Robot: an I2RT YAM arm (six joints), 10 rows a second.
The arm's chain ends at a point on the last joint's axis. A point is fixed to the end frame.
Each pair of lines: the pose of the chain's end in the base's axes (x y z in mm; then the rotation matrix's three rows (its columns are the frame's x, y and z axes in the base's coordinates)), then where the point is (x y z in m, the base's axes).
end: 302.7 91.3 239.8; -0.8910 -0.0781 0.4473; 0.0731 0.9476 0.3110; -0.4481 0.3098 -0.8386
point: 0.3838 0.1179 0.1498
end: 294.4 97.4 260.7; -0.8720 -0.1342 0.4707; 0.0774 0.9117 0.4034; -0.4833 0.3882 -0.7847
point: 0.3783 0.1353 0.1775
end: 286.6 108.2 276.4; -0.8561 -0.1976 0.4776; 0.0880 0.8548 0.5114; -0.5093 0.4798 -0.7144
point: 0.3714 0.1592 0.2016
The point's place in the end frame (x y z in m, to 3 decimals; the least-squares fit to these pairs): -0.030 -0.009 0.120
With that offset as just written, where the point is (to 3 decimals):
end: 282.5 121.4 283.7; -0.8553 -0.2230 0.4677; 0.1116 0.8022 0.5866; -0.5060 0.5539 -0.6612
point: 0.366 0.181 0.215
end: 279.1 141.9 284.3; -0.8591 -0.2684 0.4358; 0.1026 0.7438 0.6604; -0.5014 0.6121 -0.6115
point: 0.360 0.211 0.220
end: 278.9 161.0 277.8; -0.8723 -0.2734 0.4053; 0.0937 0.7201 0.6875; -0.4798 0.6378 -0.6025
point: 0.356 0.234 0.214
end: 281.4 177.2 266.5; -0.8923 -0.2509 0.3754; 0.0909 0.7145 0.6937; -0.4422 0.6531 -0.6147
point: 0.355 0.251 0.200
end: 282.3 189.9 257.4; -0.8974 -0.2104 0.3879; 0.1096 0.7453 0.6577; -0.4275 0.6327 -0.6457
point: 0.358 0.259 0.187
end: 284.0 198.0 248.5; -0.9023 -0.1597 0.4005; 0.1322 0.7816 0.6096; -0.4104 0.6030 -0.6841
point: 0.361 0.260 0.173
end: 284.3 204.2 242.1; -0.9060 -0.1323 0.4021; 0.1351 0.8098 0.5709; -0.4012 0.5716 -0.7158
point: 0.361 0.261 0.163
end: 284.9 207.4 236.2; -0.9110 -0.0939 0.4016; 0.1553 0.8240 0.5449; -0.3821 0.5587 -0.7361
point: 0.361 0.261 0.154
